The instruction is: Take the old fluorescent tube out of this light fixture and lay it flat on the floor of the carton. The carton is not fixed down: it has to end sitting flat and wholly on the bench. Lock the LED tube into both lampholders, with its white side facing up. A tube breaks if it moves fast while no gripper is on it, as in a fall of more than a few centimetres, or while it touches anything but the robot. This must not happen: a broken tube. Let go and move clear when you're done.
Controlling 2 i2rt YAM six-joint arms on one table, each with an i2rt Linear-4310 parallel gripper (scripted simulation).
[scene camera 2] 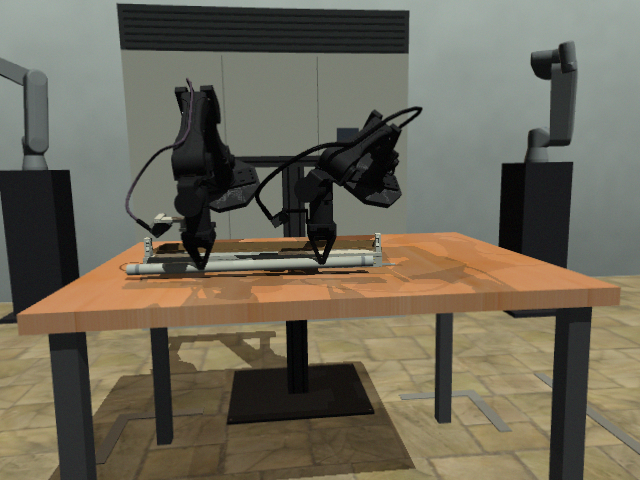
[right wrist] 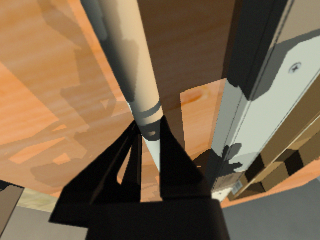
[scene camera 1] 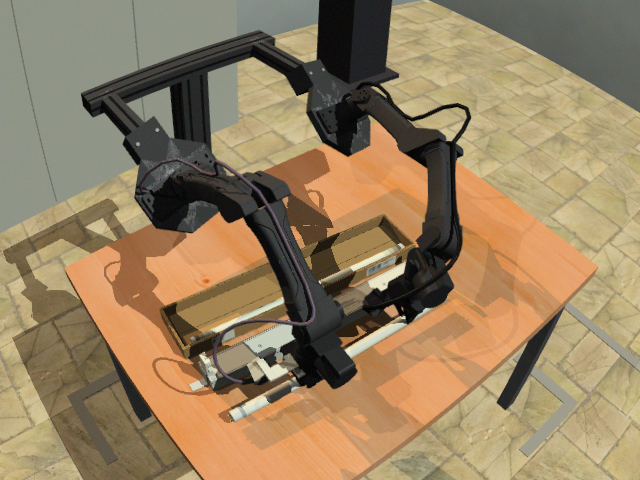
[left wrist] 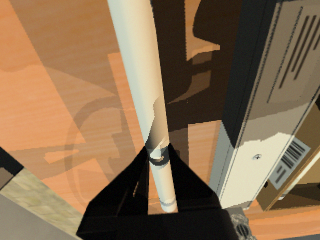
Scene:
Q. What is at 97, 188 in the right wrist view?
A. My right gripper.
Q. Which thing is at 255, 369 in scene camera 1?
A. My right gripper.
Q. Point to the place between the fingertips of my left gripper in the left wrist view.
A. At 158, 148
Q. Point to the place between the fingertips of my left gripper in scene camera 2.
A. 321, 262

